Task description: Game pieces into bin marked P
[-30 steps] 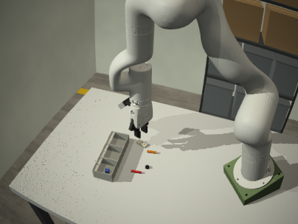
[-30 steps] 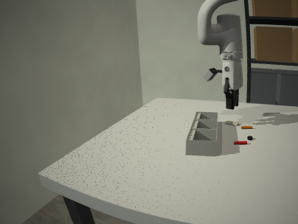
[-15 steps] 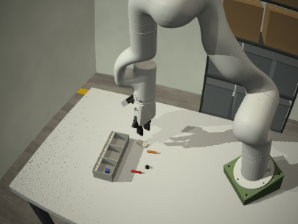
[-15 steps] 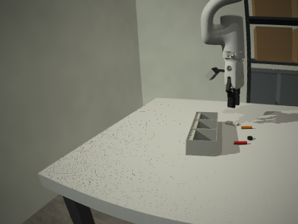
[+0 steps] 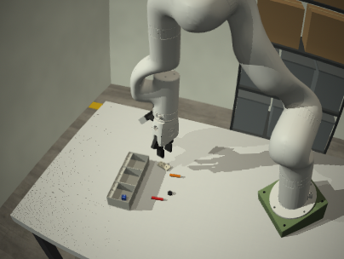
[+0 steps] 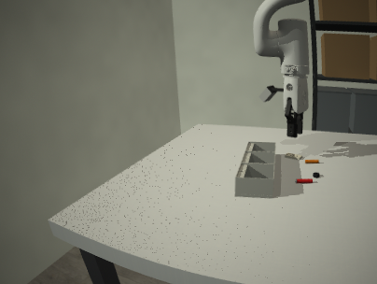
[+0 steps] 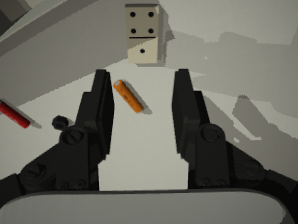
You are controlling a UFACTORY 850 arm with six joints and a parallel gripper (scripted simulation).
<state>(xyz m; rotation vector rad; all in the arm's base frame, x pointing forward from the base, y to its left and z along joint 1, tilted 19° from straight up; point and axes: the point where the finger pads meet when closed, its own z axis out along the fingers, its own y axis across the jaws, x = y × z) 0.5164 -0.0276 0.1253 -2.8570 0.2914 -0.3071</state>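
Now: hand 8 cm above the beige tile. Round my hand: orange stick 6 cm behind, 3 cm to the left, 8 cm below; grey bin 6 cm ahead, 15 cm to the left, 7 cm below; black piece 9 cm behind, 11 cm to the left, 9 cm below.
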